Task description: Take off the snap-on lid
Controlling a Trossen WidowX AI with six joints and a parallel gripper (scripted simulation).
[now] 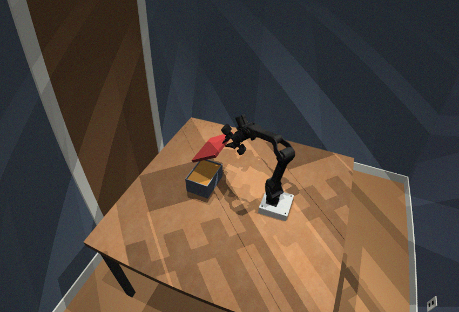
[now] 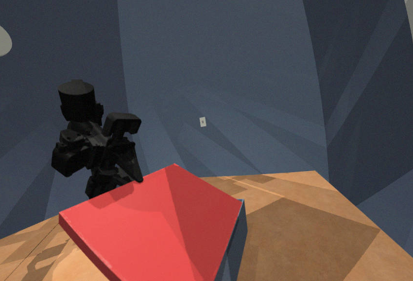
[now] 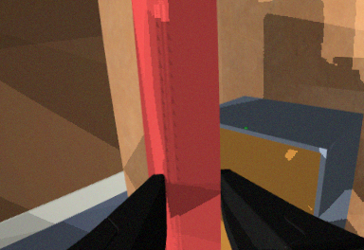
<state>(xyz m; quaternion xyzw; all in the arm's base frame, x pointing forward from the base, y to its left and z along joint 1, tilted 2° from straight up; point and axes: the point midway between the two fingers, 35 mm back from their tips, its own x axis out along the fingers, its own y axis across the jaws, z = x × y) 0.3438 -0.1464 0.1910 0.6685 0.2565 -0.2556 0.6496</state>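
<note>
My gripper tip is now 7 cm short of the red lid and 4 cm above it. From my gripper tip the other things lie so: grey-blue storage box 6 cm ahead, 13 cm to the left, 18 cm below.
</note>
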